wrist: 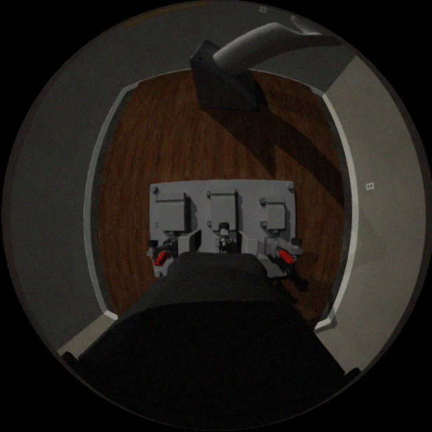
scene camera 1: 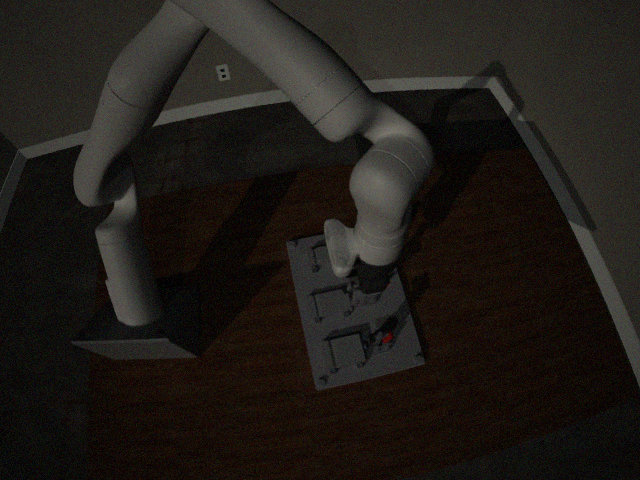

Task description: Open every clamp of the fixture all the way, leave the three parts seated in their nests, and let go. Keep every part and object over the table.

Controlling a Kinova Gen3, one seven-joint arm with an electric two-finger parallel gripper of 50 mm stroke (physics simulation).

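Pixels of known places: gripper, fingertip midpoint: point(scene camera 1: 354, 289); arm's base at its link origin: point(scene camera 1: 143, 315).
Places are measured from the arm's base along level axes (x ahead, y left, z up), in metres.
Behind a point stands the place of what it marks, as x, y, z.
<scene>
The grey fixture plate point(scene camera 1: 307, 335) {0.334, -0.013, -0.092} point(wrist: 200, 187) carries three grey block parts: a wide one point(scene camera 1: 347, 349) {0.416, -0.050, -0.071} point(wrist: 171, 215), a middle one point(scene camera 1: 333, 302) {0.391, 0.054, -0.076} point(wrist: 222, 211) and a small one point(wrist: 276, 216), each in its nest. In the wrist view, the left clamp's red handle point(wrist: 161, 258) and the right clamp's red handle point(wrist: 286, 257) show, with their black-tipped arms swung away from the parts. The middle clamp point(wrist: 226, 241) has its black tip by the middle part's lower edge; its handle is hidden. My gripper point(scene camera 1: 368, 296) point(wrist: 218, 237) is open and empty, its fingers apart on either side of the middle clamp in that view.
The wooden table point(scene camera 1: 232, 403) {0.174, -0.160, -0.107} point(wrist: 145, 145) surrounds the plate. The arm's dark base block point(scene camera 1: 178, 315) {0.084, 0.001, 0.007} point(wrist: 222, 92) stands beyond the parts' side of the plate. In the scene view, the wrist covers part of the plate's far end. The light is dim, with arm shadows on the table.
</scene>
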